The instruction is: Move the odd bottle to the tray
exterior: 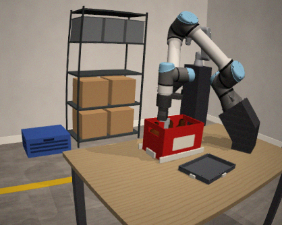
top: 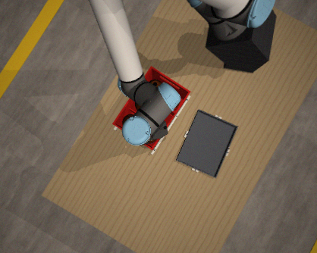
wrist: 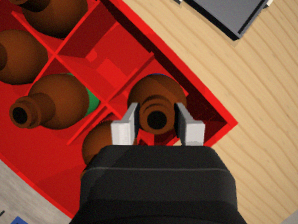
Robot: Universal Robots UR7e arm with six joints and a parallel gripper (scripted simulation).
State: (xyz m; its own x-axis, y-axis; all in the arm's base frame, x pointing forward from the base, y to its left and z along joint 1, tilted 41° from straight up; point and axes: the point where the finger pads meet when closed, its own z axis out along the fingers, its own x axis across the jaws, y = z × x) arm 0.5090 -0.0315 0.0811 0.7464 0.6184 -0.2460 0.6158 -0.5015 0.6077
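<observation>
My gripper is now 100 mm past the red crate, 40 mm to the left of it and 80 mm above it. Also, from my hand: dark grey tray (90 mm behind, 240 mm to the left, 150 mm below).
</observation>
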